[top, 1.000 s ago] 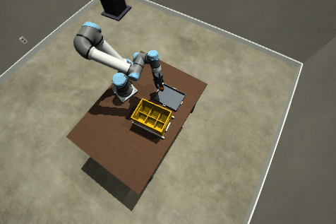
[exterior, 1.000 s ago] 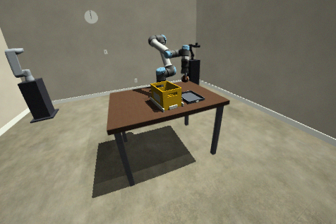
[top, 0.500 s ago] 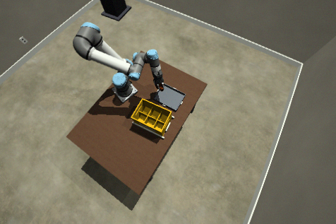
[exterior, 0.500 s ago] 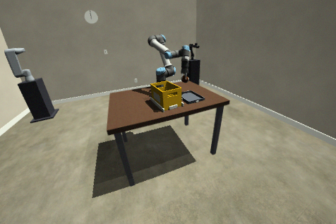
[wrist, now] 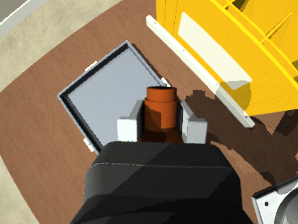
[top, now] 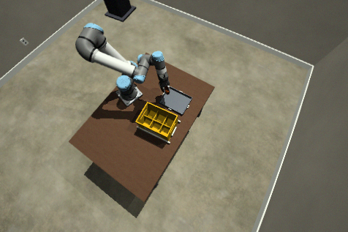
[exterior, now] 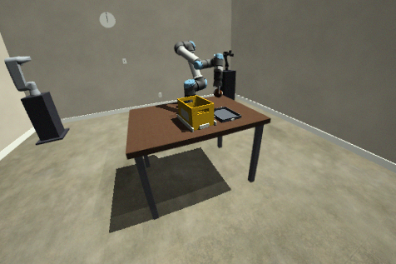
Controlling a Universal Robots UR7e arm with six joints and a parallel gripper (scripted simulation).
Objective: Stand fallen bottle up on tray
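The brown bottle is 30 mm to the left of my hand, 30 mm behind it and 20 mm below it. The rest, counted from my hand: yellow crate 230 mm to the right, 120 mm below, 40 mm ahead; tray 190 mm below, 50 mm ahead, 40 mm to the left.
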